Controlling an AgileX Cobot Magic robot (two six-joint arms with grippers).
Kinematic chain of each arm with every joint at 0, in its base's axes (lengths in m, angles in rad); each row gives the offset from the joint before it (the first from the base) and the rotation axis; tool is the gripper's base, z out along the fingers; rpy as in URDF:
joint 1: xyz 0 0 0.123 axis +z
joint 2: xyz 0 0 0 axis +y
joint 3: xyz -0.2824 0 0.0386 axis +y
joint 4: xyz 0.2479 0 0.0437 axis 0.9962 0 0.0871
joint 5: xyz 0 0 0 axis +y
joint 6: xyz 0.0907 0 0.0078 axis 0.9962 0 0.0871
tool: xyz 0 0 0 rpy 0 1.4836 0
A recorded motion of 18 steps. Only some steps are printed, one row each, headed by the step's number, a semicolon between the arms.
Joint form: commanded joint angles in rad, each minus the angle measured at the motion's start. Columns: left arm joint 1, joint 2, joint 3, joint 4, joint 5, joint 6; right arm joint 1, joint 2, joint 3, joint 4, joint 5, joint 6.
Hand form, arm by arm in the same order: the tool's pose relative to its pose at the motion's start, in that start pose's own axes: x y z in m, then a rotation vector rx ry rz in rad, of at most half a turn. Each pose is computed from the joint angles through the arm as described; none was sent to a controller.
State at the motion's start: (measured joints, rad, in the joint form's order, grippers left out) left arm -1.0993 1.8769 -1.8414 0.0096 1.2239 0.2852; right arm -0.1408 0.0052 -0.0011 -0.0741 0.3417 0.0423
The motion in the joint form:
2: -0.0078 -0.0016 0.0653 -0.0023 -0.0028 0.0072; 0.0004 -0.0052 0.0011 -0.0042 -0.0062 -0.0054
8: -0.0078 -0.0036 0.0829 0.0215 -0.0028 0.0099; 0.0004 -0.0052 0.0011 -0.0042 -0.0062 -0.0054
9: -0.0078 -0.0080 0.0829 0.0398 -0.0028 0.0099; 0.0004 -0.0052 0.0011 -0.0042 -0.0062 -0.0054
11: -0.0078 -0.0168 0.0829 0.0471 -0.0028 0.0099; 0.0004 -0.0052 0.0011 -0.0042 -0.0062 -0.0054
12: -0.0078 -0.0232 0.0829 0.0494 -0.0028 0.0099; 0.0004 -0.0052 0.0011 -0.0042 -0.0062 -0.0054
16: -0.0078 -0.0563 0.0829 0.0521 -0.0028 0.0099; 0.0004 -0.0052 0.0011 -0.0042 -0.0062 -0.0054
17: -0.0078 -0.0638 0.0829 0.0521 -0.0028 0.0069; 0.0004 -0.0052 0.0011 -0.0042 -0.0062 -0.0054
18: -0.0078 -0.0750 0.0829 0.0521 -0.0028 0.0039; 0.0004 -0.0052 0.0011 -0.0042 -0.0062 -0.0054
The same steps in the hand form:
2: 0.0090 -0.0063 0.0148 0.0223 0.0568 0.0142; -0.0004 -0.0001 -0.0003 0.0009 -0.0104 -0.0094
8: 0.0125 -0.0052 0.0180 0.0056 0.0780 0.0260; -0.0004 -0.0001 -0.0003 0.0009 -0.0104 -0.0094
9: 0.0130 -0.0037 0.0160 -0.0119 0.0785 0.0328; -0.0004 -0.0001 -0.0003 0.0009 -0.0104 -0.0094
11: 0.0134 -0.0031 0.0121 -0.0210 0.0720 0.0353; -0.0004 -0.0001 -0.0003 0.0009 -0.0104 -0.0094
12: 0.0136 -0.0029 0.0093 -0.0249 0.0665 0.0359; -0.0004 -0.0001 -0.0003 0.0009 -0.0104 -0.0094
16: 0.0147 -0.0028 -0.0054 -0.0371 0.0356 0.0358; -0.0004 -0.0001 -0.0003 0.0009 -0.0104 -0.0094
17: 0.0150 -0.0029 -0.0087 -0.0393 0.0284 0.0325; -0.0004 -0.0001 -0.0003 0.0009 -0.0104 -0.0094
18: 0.0155 -0.0030 -0.0136 -0.0426 0.0176 0.0291; -0.0004 -0.0001 -0.0003 0.0009 -0.0104 -0.0094

